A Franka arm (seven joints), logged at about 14 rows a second.
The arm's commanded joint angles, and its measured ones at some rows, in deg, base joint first. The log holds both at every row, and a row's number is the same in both.
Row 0, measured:
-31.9 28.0 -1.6 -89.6 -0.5 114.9 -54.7
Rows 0 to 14, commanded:
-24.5 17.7 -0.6 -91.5 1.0 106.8 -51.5
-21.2 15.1 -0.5 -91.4 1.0 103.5 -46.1
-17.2 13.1 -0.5 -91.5 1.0 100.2 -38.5
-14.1 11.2 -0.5 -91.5 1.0 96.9 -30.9
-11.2 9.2 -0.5 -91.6 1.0 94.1 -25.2
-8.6 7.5 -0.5 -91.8 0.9 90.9 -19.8
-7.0 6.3 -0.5 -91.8 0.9 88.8 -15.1
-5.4 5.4 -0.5 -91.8 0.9 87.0 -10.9
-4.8 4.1 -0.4 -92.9 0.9 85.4 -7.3
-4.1 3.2 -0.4 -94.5 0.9 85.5 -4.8
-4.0 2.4 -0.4 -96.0 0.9 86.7 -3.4
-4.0 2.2 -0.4 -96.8 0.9 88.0 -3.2
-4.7 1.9 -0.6 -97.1 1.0 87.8 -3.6
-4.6 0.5 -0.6 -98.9 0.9 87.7 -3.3
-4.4 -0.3 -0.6 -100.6 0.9 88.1 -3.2
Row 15, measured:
-4.3 3.5 -0.5 -95.3 0.1 86.1 -4.3
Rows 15 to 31, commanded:
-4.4 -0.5 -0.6 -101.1 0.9 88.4 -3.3
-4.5 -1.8 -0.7 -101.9 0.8 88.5 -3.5
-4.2 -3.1 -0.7 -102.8 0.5 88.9 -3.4
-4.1 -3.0 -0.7 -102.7 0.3 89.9 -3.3
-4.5 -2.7 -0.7 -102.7 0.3 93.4 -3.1
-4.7 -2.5 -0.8 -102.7 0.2 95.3 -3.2
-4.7 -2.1 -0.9 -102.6 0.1 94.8 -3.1
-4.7 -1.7 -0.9 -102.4 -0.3 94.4 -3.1
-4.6 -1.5 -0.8 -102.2 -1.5 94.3 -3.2
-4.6 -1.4 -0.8 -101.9 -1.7 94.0 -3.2
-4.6 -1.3 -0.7 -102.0 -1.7 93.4 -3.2
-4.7 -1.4 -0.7 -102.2 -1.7 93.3 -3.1
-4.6 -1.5 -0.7 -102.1 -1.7 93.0 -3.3
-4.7 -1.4 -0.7 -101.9 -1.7 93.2 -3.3
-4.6 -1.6 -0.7 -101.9 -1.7 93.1 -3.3
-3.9 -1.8 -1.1 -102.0 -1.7 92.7 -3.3
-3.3 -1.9 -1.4 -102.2 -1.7 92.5 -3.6
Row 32, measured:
-4.2 -0.8 -1.0 -101.0 -0.8 92.7 -3.8
